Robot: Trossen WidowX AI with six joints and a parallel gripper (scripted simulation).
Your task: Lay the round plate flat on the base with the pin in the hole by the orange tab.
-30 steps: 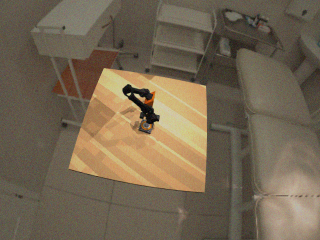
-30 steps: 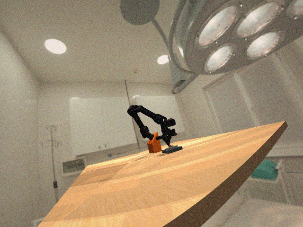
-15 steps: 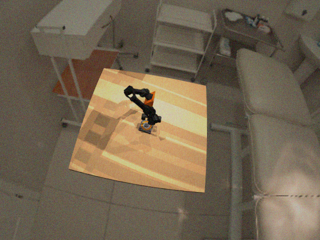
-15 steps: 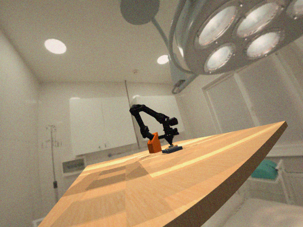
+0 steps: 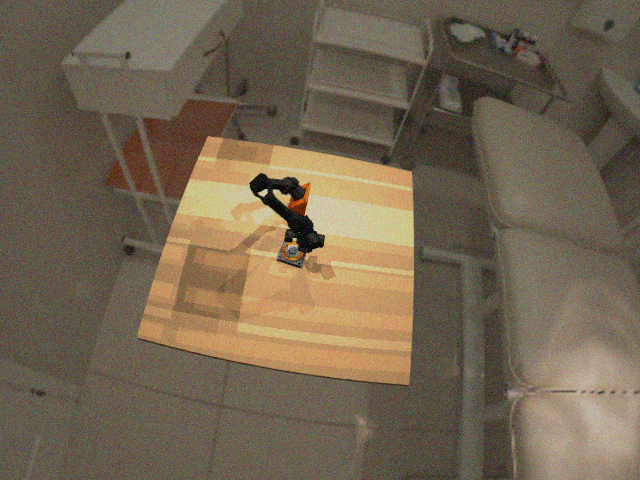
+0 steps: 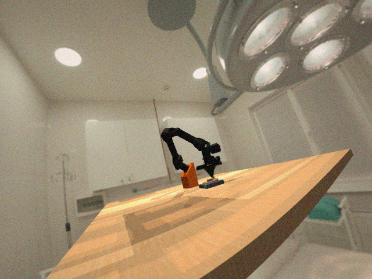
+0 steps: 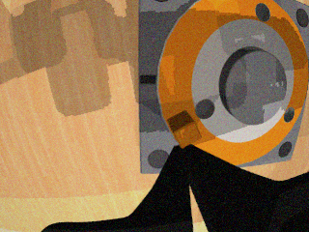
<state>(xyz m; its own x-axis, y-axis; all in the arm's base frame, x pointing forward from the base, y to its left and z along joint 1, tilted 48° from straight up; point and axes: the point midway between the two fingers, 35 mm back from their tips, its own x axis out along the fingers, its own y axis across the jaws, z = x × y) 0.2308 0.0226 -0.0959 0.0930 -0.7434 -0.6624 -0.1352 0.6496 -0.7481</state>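
Right now the grey square base is 4 cm to the right of my gripper tip, 3 cm ahead of it and 2 cm below it.
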